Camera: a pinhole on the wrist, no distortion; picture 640 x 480 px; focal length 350.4 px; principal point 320.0 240.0 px. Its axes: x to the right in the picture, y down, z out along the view. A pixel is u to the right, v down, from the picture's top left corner.
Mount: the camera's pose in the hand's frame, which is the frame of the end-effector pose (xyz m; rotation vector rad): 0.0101 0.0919 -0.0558 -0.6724 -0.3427 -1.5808
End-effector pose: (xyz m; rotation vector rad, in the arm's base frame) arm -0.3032 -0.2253 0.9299 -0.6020 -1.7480 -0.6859
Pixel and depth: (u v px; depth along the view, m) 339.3 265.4 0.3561
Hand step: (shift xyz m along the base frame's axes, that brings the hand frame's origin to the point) 0.0132 0.3669 0.0986
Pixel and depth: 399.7 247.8 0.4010
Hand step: -0.0590 0.4039 0.0695
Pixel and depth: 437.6 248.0 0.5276
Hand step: -0.1635 0.5156 0.0657
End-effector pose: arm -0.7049 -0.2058 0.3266 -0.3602 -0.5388 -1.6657
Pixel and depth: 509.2 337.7 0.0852
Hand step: 0.0894 -0.0352 0.0705
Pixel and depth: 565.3 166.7 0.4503
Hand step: 0.0792 0.2462 0.4452
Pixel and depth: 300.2 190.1 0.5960
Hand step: 0.4357 0.1201 0.4380
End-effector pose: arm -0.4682 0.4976 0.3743 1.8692 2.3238 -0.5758
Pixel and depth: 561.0 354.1 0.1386
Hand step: 0.0515 0.0565 -0.1408
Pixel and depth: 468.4 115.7 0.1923
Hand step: 0.1225 -0.0432 -0.1716
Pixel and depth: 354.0 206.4 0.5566
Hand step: 0.2833 -0.0107 -0.4984
